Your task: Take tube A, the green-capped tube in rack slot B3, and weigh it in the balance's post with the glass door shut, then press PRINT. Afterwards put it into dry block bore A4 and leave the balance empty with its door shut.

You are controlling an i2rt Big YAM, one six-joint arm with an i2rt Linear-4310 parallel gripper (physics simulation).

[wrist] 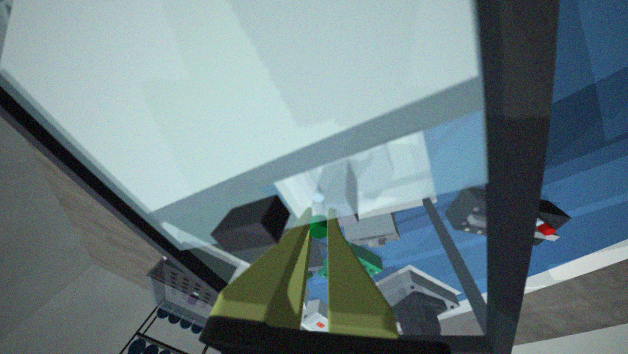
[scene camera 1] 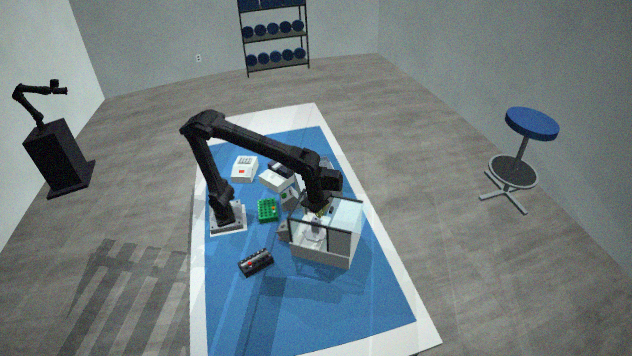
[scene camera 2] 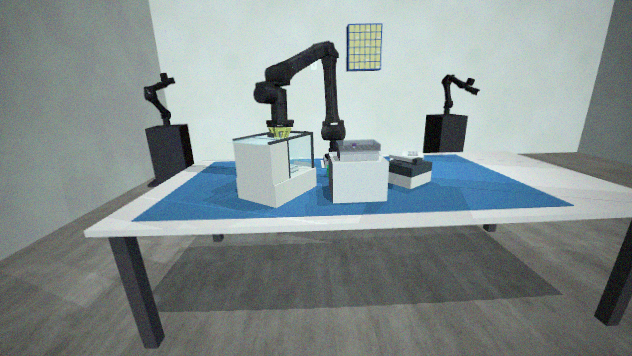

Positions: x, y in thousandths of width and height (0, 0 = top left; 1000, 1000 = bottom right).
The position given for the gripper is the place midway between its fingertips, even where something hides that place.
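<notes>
You'd see the gripper (wrist: 510, 603) here, and there's a sliding door (scene camera 1: 545, 603) too. The same sliding door (wrist: 364, 366) can be seen from the wrist as well.
</notes>
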